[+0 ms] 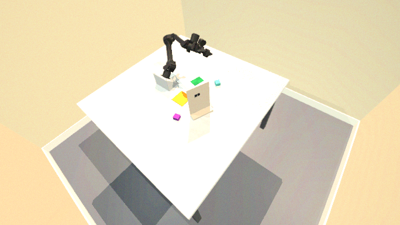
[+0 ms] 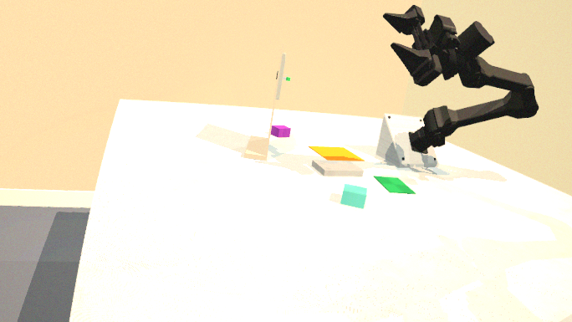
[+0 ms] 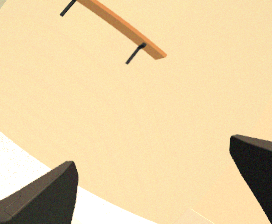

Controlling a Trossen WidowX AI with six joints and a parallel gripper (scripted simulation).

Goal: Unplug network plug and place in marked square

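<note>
My gripper tip is now 12 cm short of the network plug, 25 cm to the left of it and 14 cm above it. Round my gripper tip: beige panel (14 cm ahead, 26 cm to the right, 22 cm below); orange square (7 cm behind, 26 cm to the right, 34 cm below).
</note>
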